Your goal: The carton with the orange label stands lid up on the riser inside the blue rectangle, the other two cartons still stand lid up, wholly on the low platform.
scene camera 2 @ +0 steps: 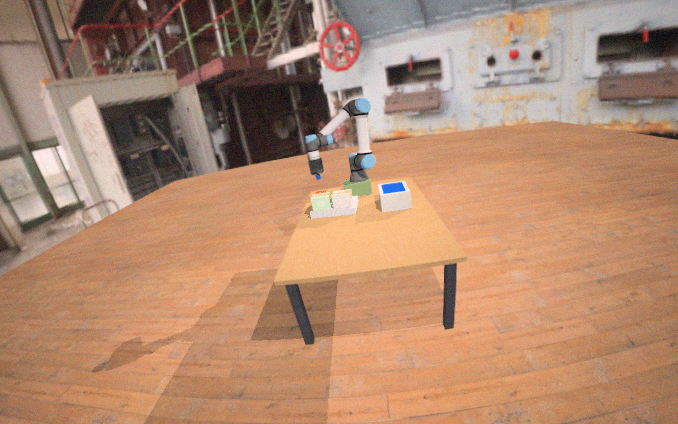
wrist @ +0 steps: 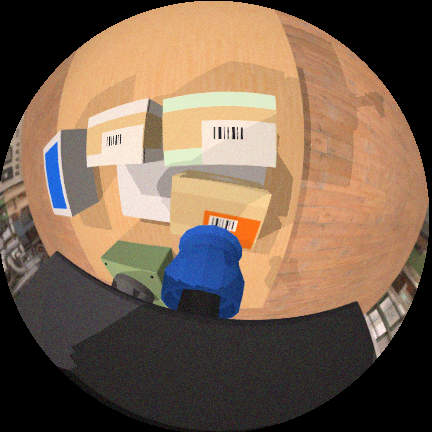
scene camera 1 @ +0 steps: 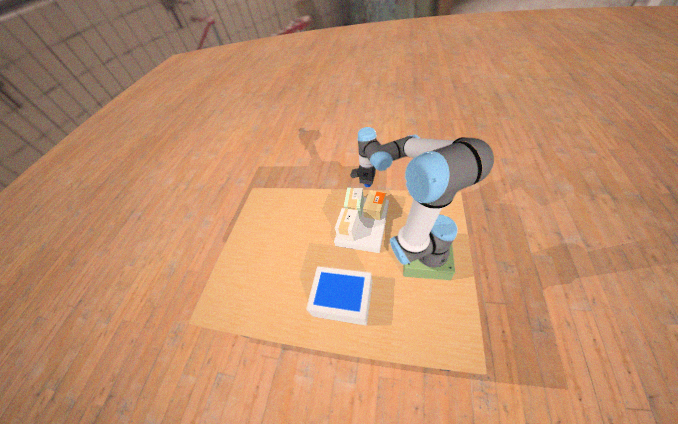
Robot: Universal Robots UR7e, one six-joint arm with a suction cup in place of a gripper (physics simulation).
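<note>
The carton with the orange label (scene camera 1: 371, 208) (scene camera 2: 320, 192) (wrist: 192, 200) stands lid up on the low platform (scene camera 1: 359, 245) (scene camera 2: 334, 212) (wrist: 145, 200), on the side nearer the arm's base in the wrist view. A mint-edged carton (scene camera 1: 353, 200) (scene camera 2: 321, 203) (wrist: 185, 120) and a white-edged carton (scene camera 1: 345, 223) (scene camera 2: 342, 200) (wrist: 117, 121) stand lid up on the platform too. The riser (scene camera 1: 338, 317) (scene camera 2: 395, 201) (wrist: 82, 172) bears the blue rectangle (scene camera 1: 339, 291) (scene camera 2: 393, 187) (wrist: 55, 177), with no carton on it. My suction cup (scene camera 1: 367, 185) (scene camera 2: 318, 177) (wrist: 210, 242) hangs above the cartons, apart from them, holding nothing.
The arm stands on a green base block (scene camera 1: 427, 271) (scene camera 2: 358, 188) (wrist: 145, 255) on the table (scene camera 1: 260, 260) (scene camera 2: 370, 245) (wrist: 175, 40), beside the platform and the riser. The platform is near one table edge. The arm's links reach over from the base.
</note>
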